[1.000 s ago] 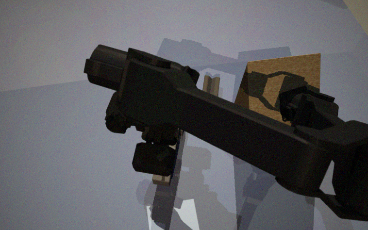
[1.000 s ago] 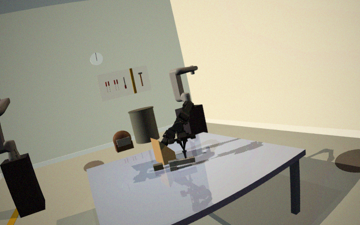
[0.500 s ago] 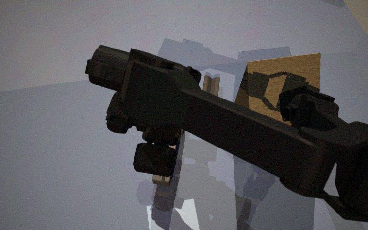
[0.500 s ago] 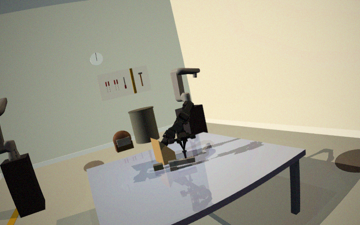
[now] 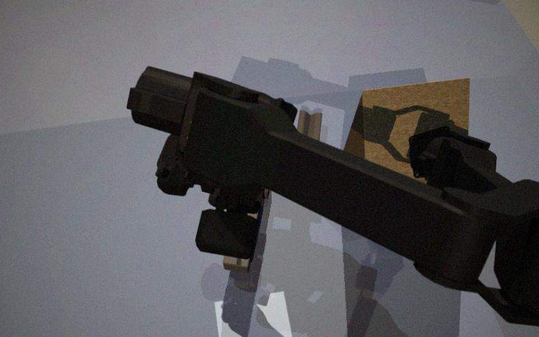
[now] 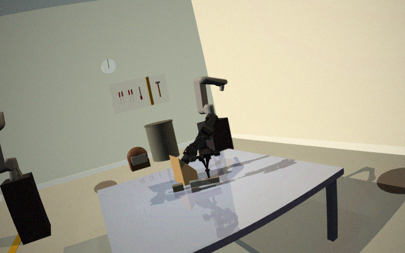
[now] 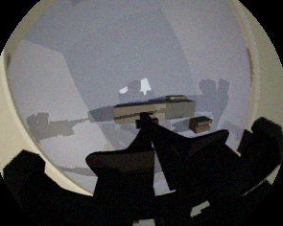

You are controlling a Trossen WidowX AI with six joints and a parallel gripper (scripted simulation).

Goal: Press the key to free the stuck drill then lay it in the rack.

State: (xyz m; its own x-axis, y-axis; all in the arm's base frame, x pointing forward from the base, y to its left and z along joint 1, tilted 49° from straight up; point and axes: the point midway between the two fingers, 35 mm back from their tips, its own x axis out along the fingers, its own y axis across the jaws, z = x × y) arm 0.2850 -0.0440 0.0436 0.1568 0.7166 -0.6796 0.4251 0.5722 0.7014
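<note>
Right now the dark key is 3 cm below my gripper tip. Round my gripper tip: rack (16 cm behind, 15 cm to the right, 10 cm below); drill (7 cm below, 5 cm to the right, 3 cm behind).
</note>
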